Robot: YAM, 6 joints.
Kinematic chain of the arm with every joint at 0, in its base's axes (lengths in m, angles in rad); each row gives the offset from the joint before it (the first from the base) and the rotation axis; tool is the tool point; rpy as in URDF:
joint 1: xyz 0 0 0.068 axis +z
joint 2: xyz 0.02 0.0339 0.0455 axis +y
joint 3: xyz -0.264 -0.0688 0 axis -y
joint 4: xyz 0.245 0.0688 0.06 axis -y
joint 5: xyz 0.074 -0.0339 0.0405 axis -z
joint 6: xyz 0.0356 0 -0.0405 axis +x
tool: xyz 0 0 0 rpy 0 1.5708 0
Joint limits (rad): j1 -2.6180..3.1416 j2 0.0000..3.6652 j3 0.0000..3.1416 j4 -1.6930..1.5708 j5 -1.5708..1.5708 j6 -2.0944..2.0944
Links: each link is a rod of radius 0.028 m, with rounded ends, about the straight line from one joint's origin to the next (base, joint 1, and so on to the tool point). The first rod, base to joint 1, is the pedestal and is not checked.
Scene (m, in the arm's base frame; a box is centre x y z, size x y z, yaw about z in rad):
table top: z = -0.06
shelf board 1: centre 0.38 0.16 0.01 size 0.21 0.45 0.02 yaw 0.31
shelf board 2: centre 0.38 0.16 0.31 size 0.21 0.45 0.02 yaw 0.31
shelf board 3: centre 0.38 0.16 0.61 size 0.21 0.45 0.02 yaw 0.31
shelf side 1: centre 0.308 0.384 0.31 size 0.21 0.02 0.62 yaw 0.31
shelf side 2: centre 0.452 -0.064 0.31 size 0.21 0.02 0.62 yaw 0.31
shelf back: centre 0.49 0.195 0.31 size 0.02 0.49 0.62 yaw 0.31
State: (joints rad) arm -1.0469 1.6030 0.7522 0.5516 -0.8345 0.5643
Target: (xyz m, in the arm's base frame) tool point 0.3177 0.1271 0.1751
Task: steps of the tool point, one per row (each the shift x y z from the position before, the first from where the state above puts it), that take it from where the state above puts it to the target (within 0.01 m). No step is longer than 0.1 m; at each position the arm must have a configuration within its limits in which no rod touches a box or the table.
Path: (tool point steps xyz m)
1: 0.0019 0.0494 -0.0436
2: -0.0118 0.0513 -0.0408
3: -0.0258 0.0498 -0.0365
4: -0.0389 0.0448 -0.0307
5: 0.0714 0.0122 0.0271
6: 0.0643 0.0416 0.0302
7: 0.0471 0.0662 0.0323
8: 0.0222 0.0832 0.0332

